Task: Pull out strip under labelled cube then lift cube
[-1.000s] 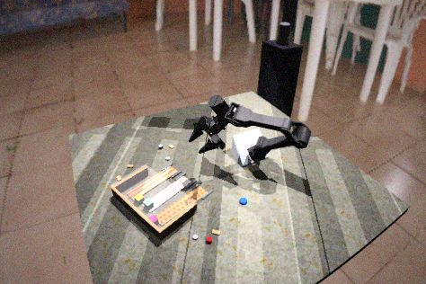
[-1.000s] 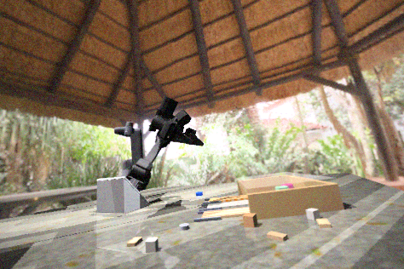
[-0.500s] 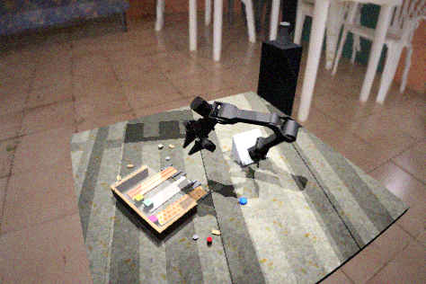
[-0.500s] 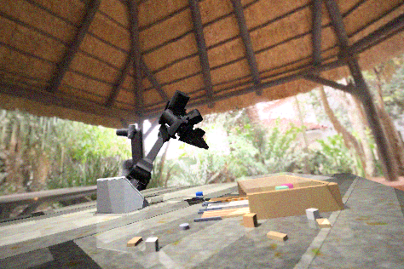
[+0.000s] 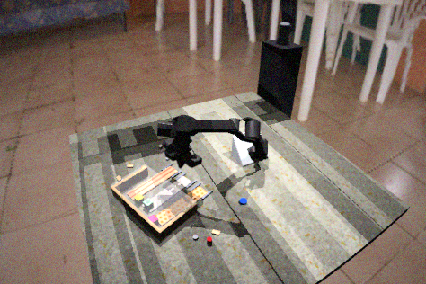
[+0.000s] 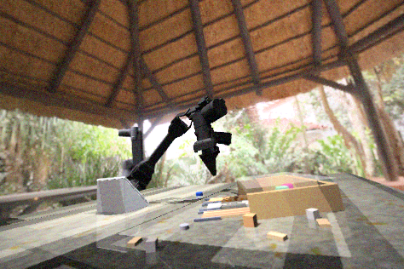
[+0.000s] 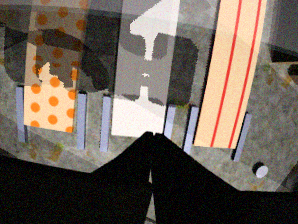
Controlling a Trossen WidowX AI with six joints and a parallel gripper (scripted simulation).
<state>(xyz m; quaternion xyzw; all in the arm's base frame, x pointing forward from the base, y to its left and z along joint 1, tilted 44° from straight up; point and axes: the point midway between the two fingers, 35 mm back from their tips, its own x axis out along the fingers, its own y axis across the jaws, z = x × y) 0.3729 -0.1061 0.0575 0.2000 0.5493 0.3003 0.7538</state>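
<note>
The labelled cube is 180 mm ahead of my gripper tip, 60 mm to the left of it and 70 mm below it. Round my gripper tip: red disc: 60 mm ahead, 330 mm to the left, 80 mm below; blue disc: 170 mm behind, 240 mm to the left, 80 mm below.
</note>
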